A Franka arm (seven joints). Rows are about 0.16 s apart.
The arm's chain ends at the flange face. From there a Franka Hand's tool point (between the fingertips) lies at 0.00 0.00 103.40 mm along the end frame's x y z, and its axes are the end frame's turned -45 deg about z.
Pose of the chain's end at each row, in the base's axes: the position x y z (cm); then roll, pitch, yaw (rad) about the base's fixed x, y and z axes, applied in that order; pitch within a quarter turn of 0, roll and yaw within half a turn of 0:
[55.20 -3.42 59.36 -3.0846 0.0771 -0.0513]
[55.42 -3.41 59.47 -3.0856 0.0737 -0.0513]
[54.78 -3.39 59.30 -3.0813 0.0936 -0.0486]
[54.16 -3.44 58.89 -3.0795 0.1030 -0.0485]
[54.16 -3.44 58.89 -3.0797 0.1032 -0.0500]
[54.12 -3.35 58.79 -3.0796 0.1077 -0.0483]
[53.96 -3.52 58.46 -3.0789 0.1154 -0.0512]
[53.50 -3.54 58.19 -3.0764 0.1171 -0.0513]
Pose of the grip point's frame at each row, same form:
[54.44 -2.79 49.07 -3.0468 0.0143 0.7326]
[54.69 -2.79 49.17 -3.0499 0.0126 0.7326]
[53.85 -2.72 49.02 -3.0328 0.0237 0.7353]
[53.13 -2.75 48.62 -3.0249 0.0291 0.7354]
[53.13 -2.75 48.62 -3.0249 0.0293 0.7339]
[53.04 -2.66 48.53 -3.0217 0.0325 0.7357]
[52.81 -2.81 48.21 -3.0157 0.0374 0.7329]
[52.33 -2.81 47.94 -3.0128 0.0369 0.7327]

